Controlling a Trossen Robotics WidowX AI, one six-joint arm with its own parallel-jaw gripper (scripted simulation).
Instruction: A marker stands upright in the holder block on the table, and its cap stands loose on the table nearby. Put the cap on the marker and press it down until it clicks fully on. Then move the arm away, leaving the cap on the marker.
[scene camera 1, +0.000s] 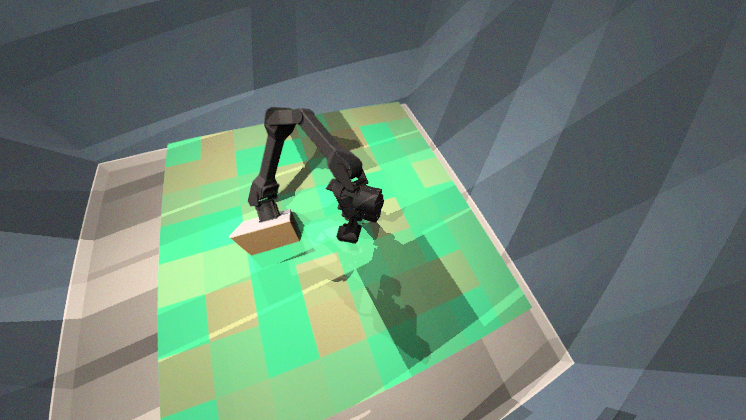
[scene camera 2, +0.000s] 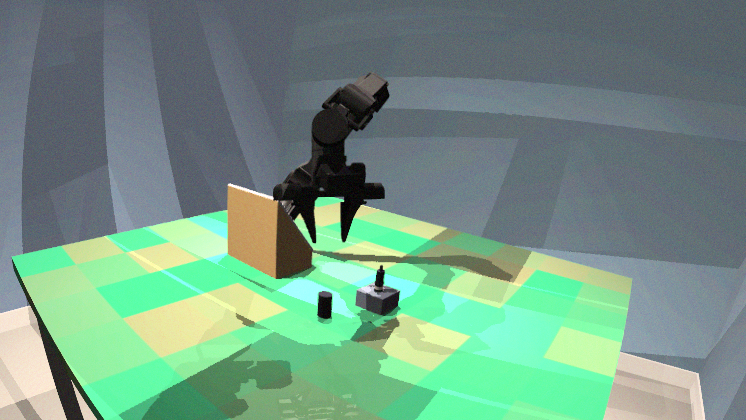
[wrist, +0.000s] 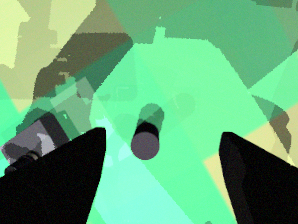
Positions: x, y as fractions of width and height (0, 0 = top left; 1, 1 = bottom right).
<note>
In view: the gripper (scene camera 2: 0.44, 0.58) and a dark cap (wrist: 0.49, 0.65).
The gripper shows as well in scene camera 1 (scene camera 1: 0.48, 0.54) and in the wrist view (wrist: 0.55, 0.62). Scene camera 1 misses the dark cap, which is hidden by the gripper.
</note>
